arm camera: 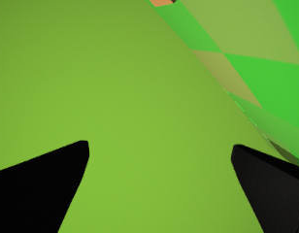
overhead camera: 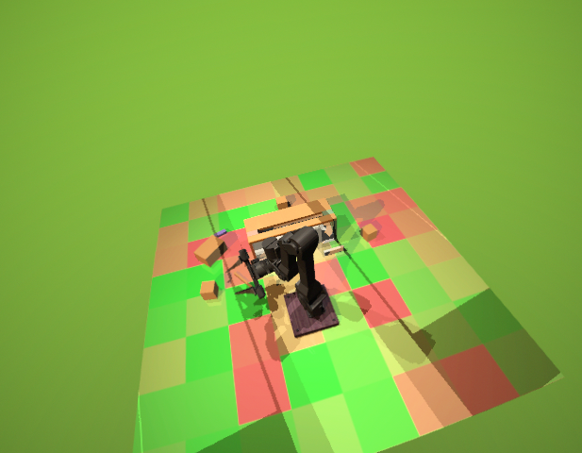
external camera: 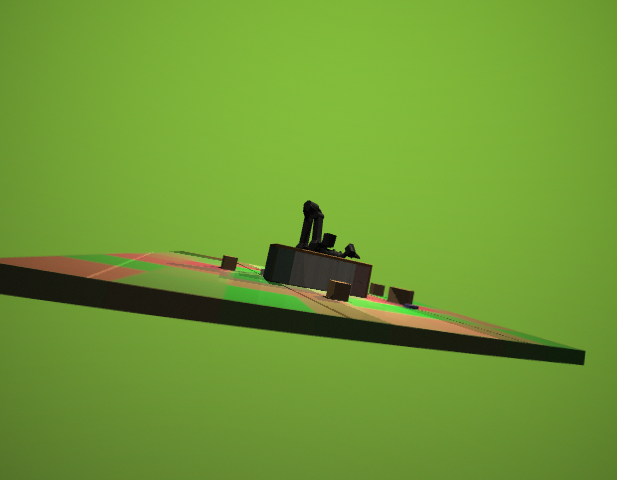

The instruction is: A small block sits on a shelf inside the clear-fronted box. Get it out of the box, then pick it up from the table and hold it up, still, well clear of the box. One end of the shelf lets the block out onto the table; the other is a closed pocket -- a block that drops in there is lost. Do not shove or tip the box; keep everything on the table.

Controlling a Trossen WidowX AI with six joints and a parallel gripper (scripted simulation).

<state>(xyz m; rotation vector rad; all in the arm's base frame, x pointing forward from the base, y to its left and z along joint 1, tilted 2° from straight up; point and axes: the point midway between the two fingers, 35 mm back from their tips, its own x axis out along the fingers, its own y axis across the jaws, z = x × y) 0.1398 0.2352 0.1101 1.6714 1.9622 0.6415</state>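
The clear-fronted box is 29 cm to the right of my gripper tip, 20 cm ahead of it and 8 cm below it.
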